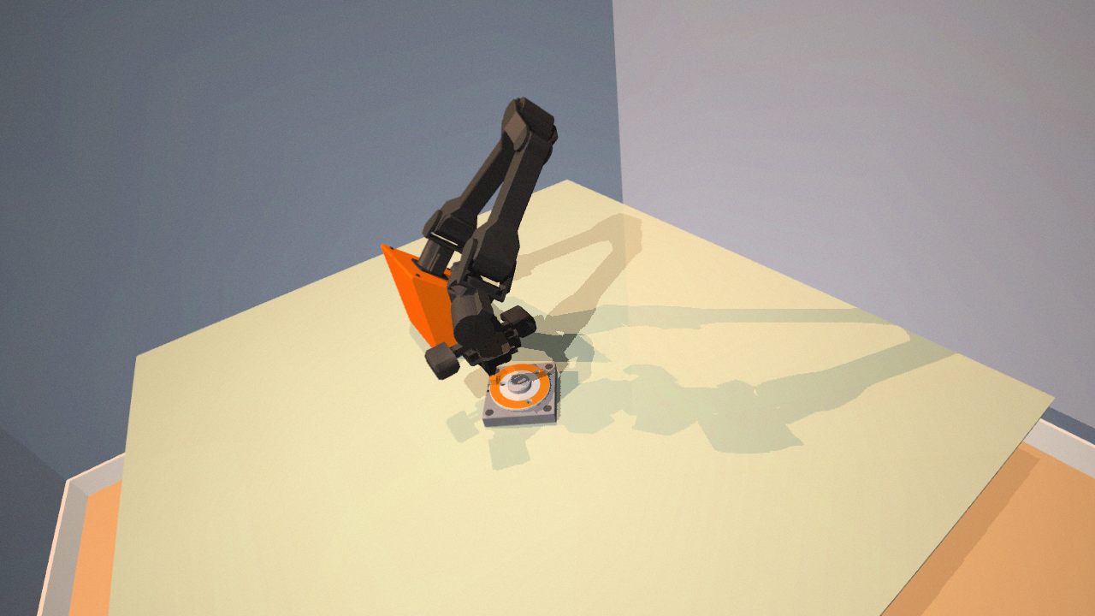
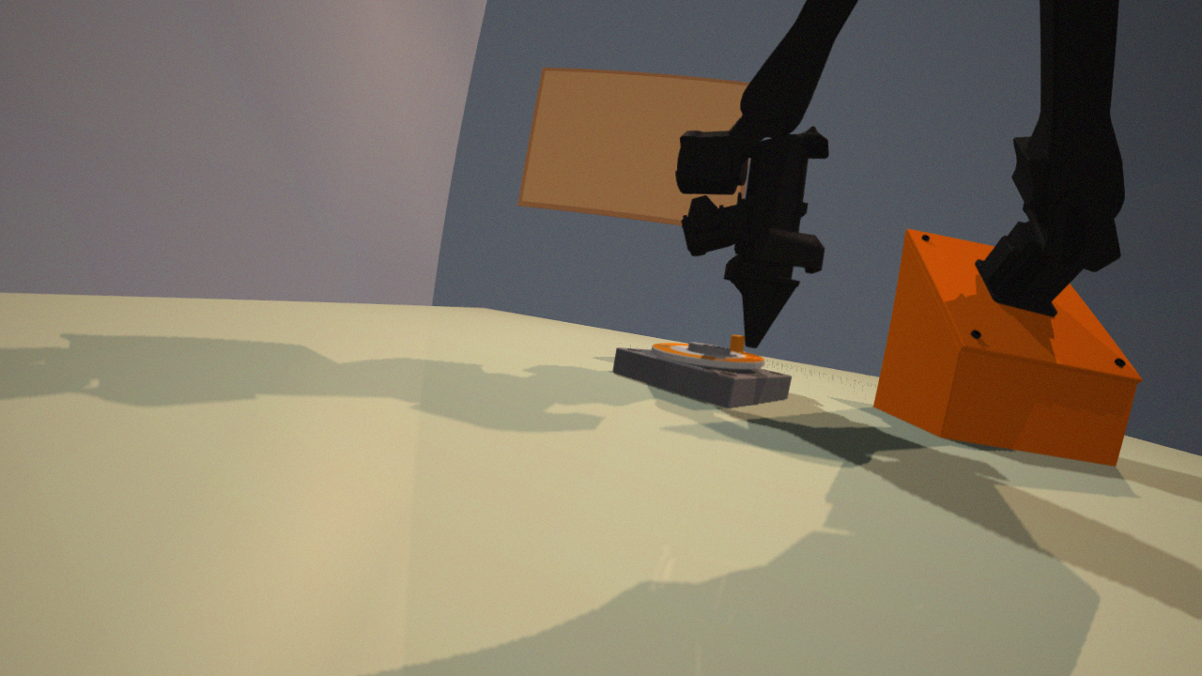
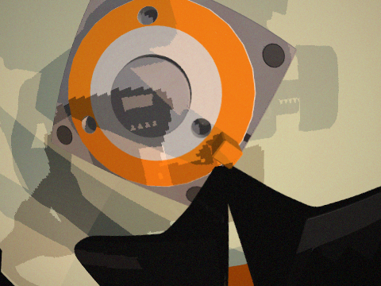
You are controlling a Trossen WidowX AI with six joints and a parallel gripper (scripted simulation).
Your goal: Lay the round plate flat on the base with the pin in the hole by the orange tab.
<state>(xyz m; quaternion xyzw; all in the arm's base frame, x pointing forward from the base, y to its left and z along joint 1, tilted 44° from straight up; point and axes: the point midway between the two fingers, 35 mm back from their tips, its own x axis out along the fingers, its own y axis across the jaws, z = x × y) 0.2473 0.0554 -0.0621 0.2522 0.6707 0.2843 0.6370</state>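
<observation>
The round plate lies 30 mm ahead of my gripper tip, 20 mm to the left of it and 10 mm below it. From my gripper tip the other things lie so: square grey base: 40 mm ahead, 30 mm to the left, 20 mm below.
</observation>
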